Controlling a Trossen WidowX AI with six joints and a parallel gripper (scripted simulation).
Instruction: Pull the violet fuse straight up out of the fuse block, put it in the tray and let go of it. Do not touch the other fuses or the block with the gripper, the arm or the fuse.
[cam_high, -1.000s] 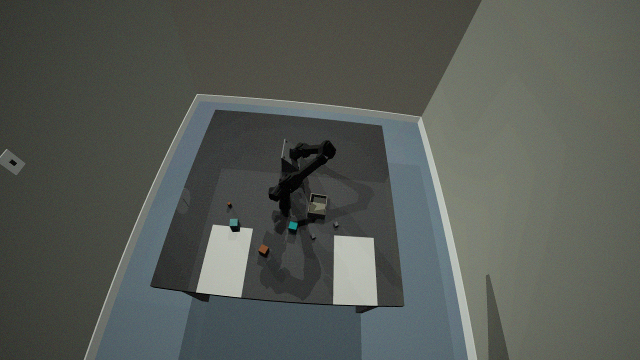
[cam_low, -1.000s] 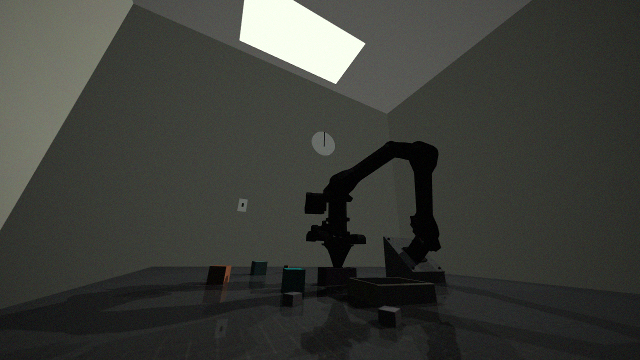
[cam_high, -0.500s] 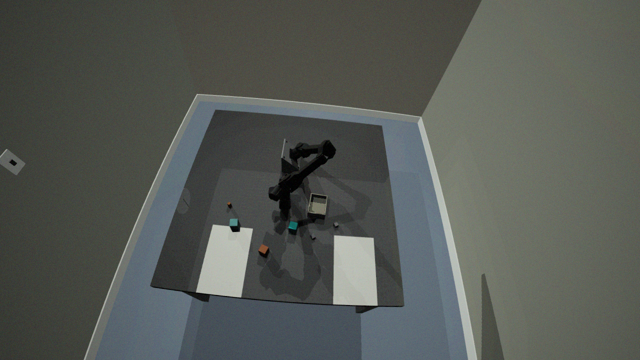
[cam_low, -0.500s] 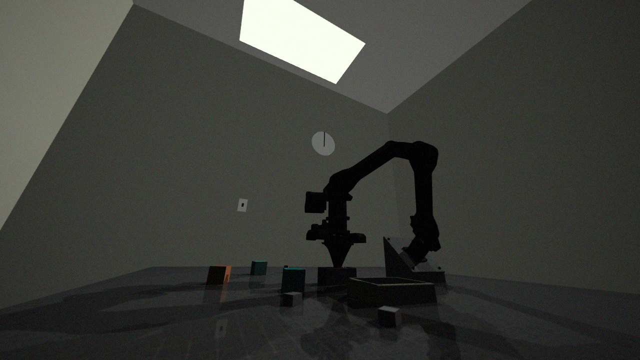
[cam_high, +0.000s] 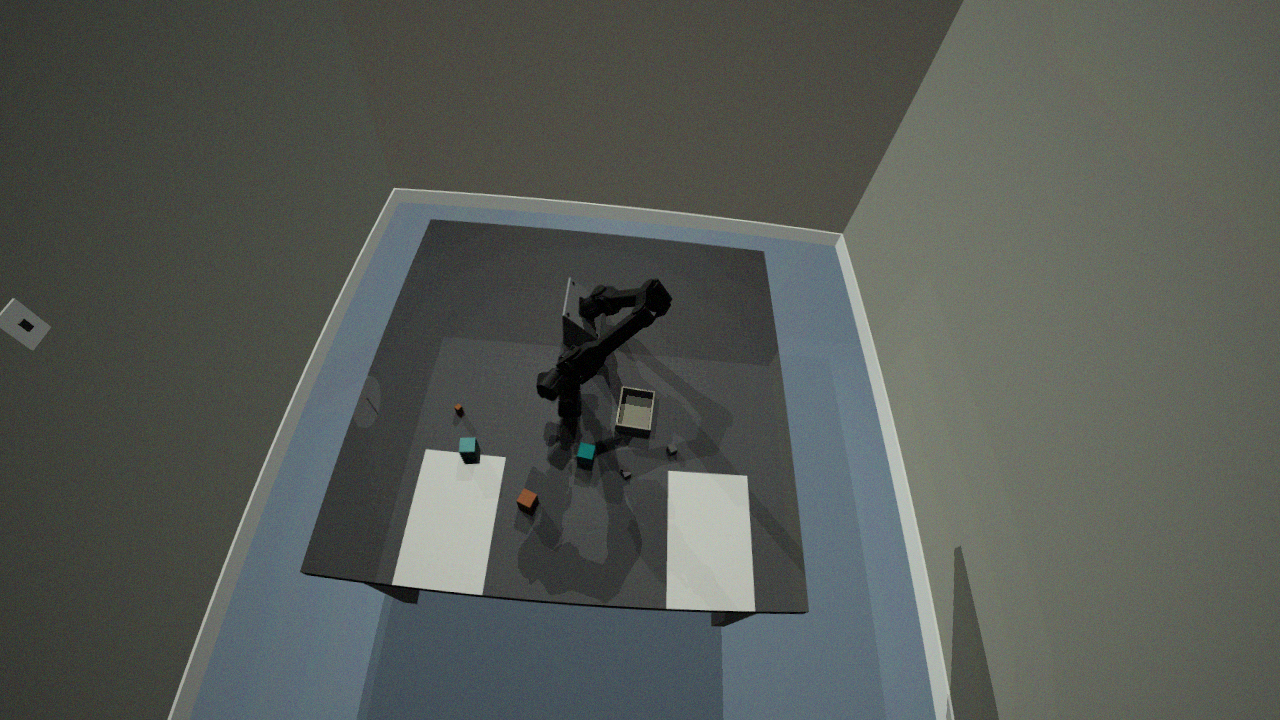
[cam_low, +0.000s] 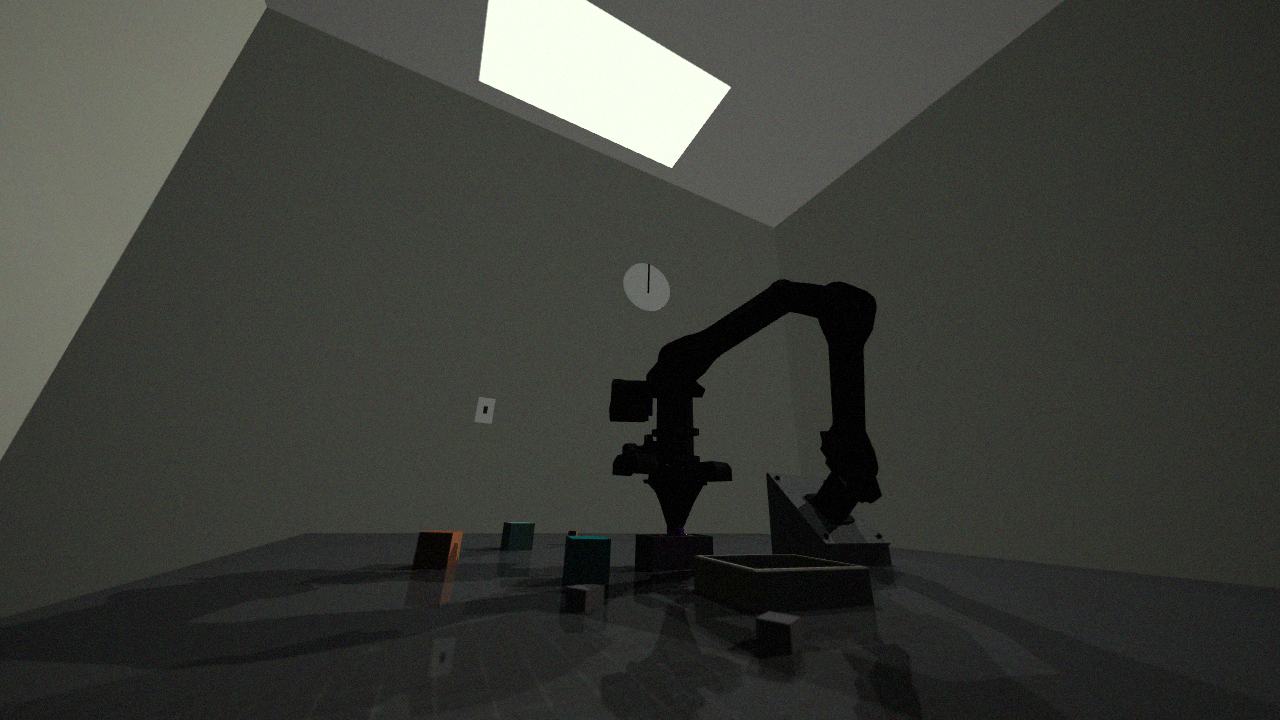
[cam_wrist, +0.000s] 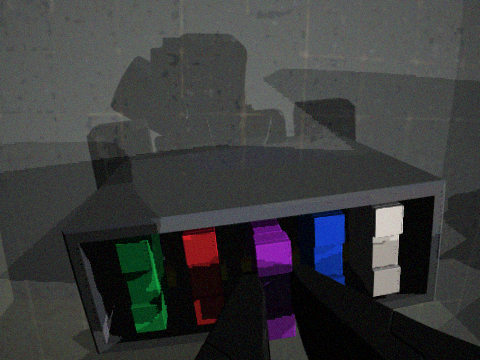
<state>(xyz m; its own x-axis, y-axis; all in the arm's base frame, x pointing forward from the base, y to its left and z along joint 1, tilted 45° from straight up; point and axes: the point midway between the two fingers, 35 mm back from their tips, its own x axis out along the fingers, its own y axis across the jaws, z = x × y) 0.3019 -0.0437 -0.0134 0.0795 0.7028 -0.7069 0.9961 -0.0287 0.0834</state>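
My gripper tip is 2 cm past the blue fuse and 2 cm above it. The rest, counted from my gripper tip: red fuse: 2 cm ahead, 2 cm below; white fuse: 4 cm behind, 2 cm below; violet fuse: 1 cm below.
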